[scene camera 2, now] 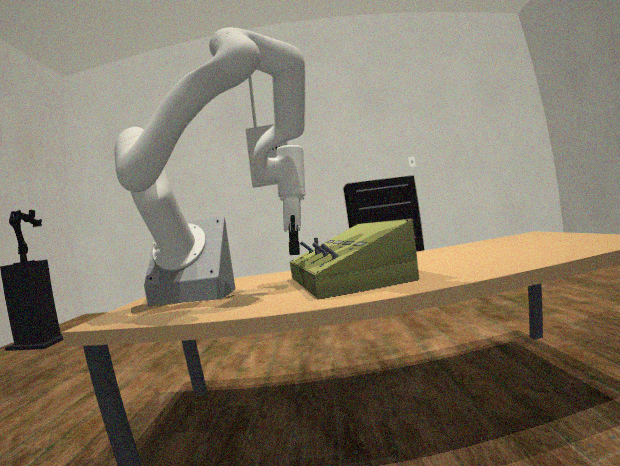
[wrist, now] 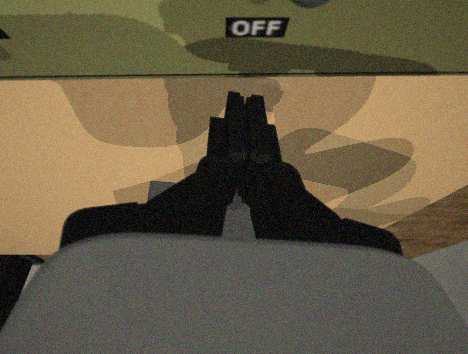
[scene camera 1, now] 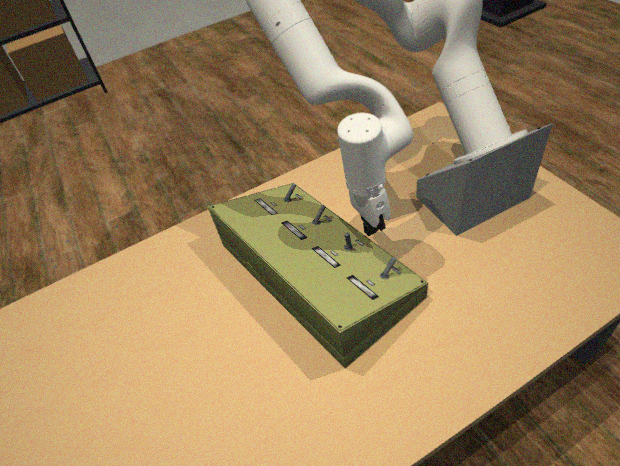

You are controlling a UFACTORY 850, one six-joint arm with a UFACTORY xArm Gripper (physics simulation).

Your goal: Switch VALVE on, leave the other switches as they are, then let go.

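The green sloped switch panel [scene camera 1: 300, 270] [scene camera 2: 390, 250] [wrist: 100, 45] carries a row of several grey levers near its low edge. In scene camera 1, the third lever [scene camera 1: 348, 241] from the back stands more upright; the second lever [scene camera 1: 319, 214], the back lever [scene camera 1: 290, 192] and the front lever [scene camera 1: 388, 269] lean towards the low edge. The names are too small to read, so I cannot tell which is VALVE. An OFF label [wrist: 257, 27] shows in the wrist view. My gripper [scene camera 1: 373, 231] [scene camera 2: 294, 253] [wrist: 239, 118] is shut and empty, beyond the low edge near the third lever, touching no lever.
The table [scene camera 1: 175, 375] [scene camera 2: 501, 250] bears the panel and the grey wedge-shaped arm base [scene camera 1: 496, 185] [scene camera 2: 187, 288], which stands on the panel's low-edge side. A black cabinet [scene camera 2: 385, 200] stands behind the table, and a black pedestal [scene camera 2: 32, 300] with a small arm stands at the left in scene camera 2.
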